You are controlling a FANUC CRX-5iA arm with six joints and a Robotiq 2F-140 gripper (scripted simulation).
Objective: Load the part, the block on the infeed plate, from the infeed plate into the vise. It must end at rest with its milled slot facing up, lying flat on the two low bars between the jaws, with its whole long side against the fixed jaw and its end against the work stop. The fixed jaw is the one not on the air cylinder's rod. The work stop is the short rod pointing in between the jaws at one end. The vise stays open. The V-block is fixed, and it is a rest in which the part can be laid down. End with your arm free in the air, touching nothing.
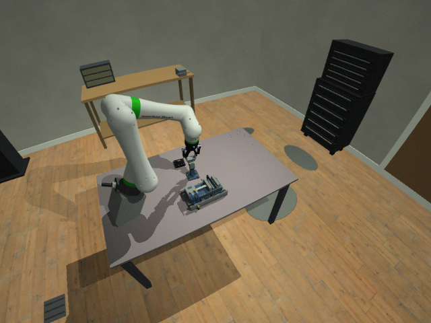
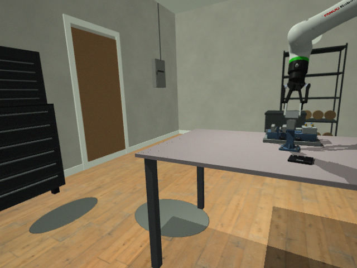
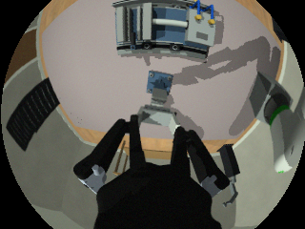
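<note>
Now: the part 3 cm below my hand. The rest, counted from my hand: air cylinder 9 cm behind, 20 cm to the right, 13 cm below; then vise 1 cm ahead, 20 cm to the right, 17 cm below; then black infeed plate 5 cm behind, 20 cm to the left, 21 cm below.
</note>
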